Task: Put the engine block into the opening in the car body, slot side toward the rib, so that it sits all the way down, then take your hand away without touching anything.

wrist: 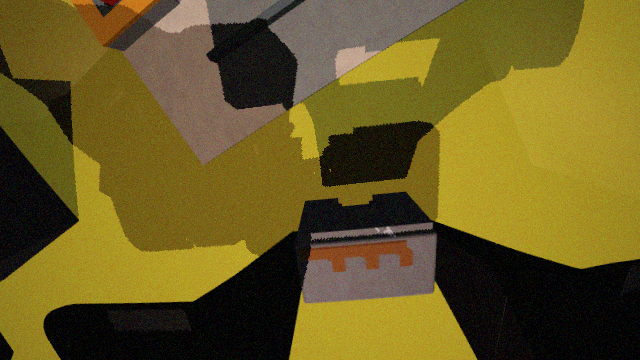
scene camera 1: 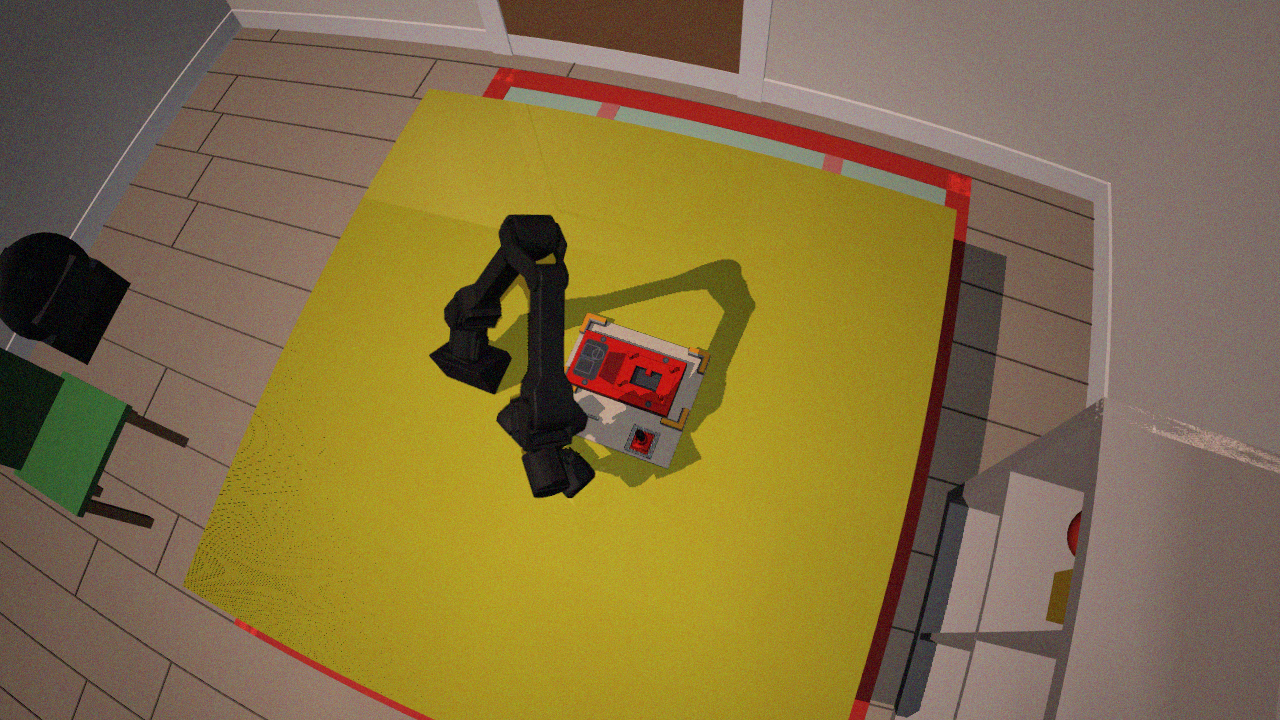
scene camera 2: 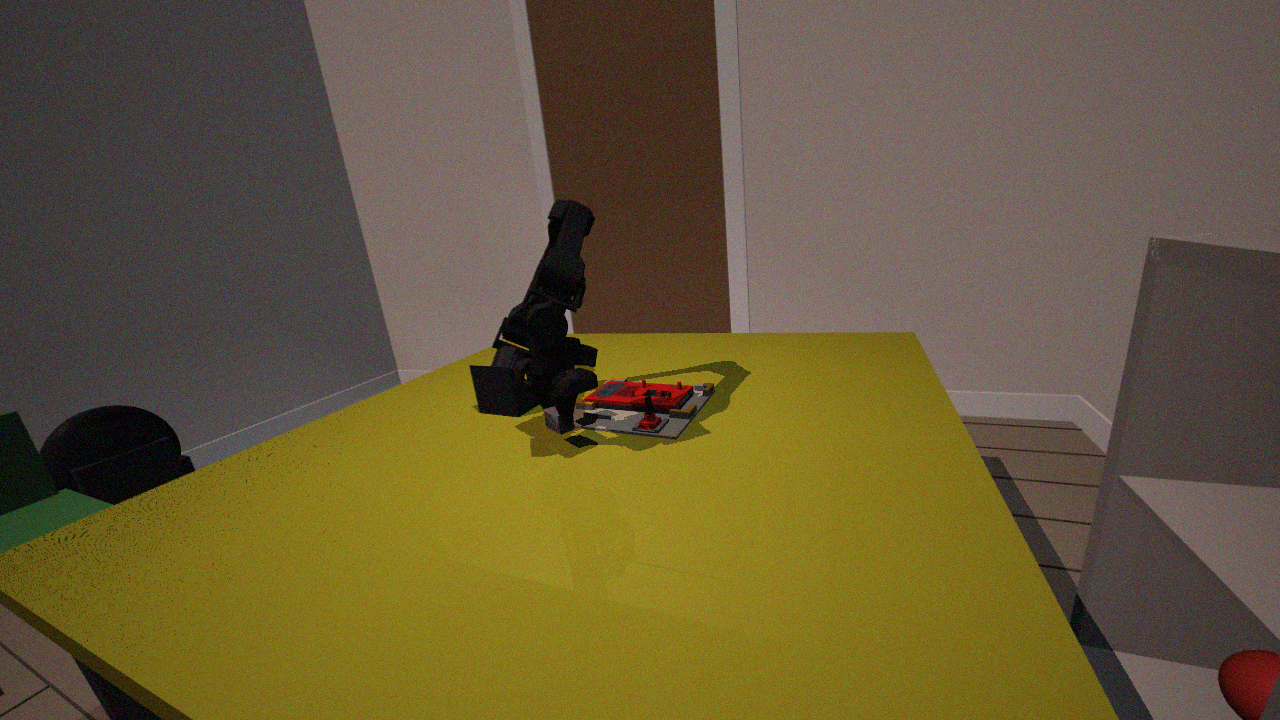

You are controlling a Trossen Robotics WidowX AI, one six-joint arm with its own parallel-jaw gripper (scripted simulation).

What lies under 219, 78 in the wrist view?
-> A grey base plate.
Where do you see a red car body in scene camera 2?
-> At 629, 396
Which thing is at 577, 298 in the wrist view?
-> The gripper.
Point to an engine block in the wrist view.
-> At 387, 248
